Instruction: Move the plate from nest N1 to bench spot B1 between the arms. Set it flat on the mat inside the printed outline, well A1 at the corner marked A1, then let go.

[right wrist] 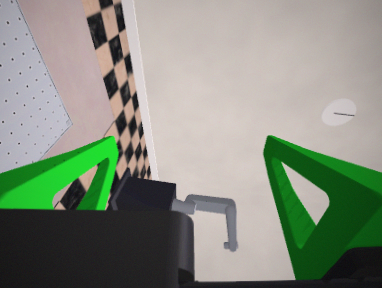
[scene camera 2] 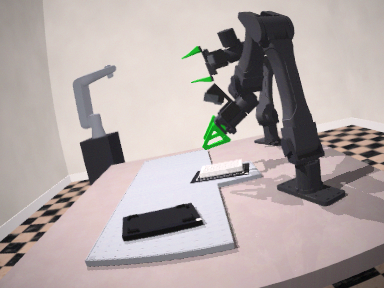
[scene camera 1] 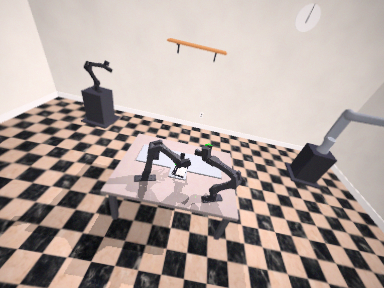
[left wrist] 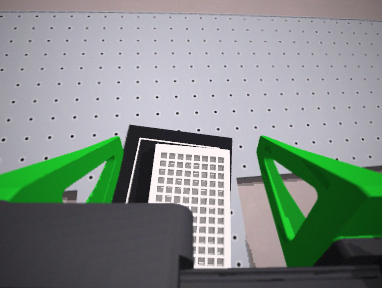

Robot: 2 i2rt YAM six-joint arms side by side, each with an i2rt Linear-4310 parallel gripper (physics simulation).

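Note:
The white plate lies on the black mat and looks flat. In the left wrist view it sits off to the right of the printed outline, with a black strip between the outline's left line and the plate; the plate reaches the mat's right edge. The A1 mark cannot be read. The black nest holds no plate. My left gripper is open and empty, above and apart from the plate. My right gripper is open and empty, high up.
The grey perforated board carries the nest and mat on the pink table. The right arm reaches over the table's right side. Another grey arm stands on a dark pedestal away from the table.

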